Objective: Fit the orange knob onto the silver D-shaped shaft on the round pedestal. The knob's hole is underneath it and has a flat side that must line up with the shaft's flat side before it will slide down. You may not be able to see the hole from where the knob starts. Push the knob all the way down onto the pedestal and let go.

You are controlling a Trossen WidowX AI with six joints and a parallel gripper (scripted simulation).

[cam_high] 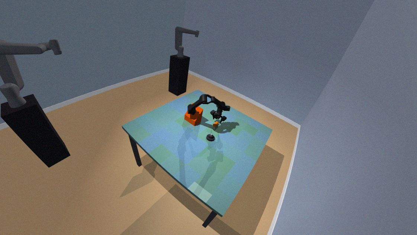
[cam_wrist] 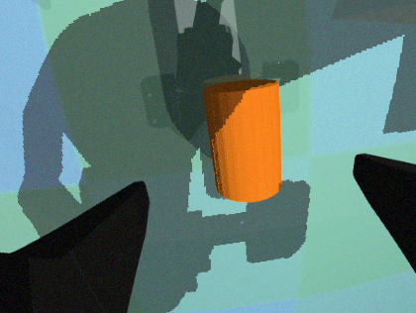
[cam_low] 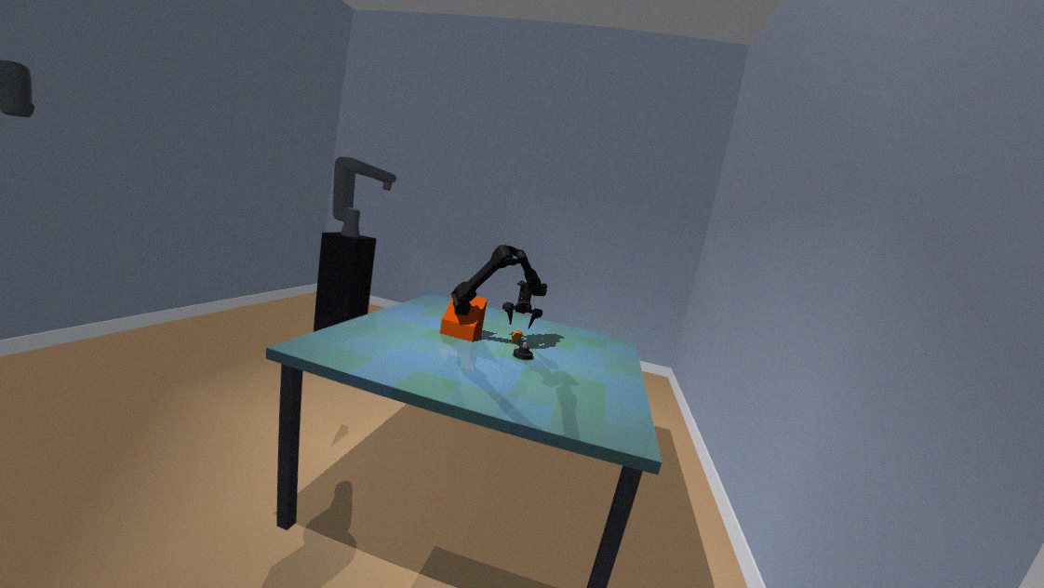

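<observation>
The orange knob is 5 cm below my gripper tip and 1 cm to the right of it. The rest, counted from my gripper tip: pedestal 22 cm to the right, 7 cm ahead, 3 cm below.
</observation>
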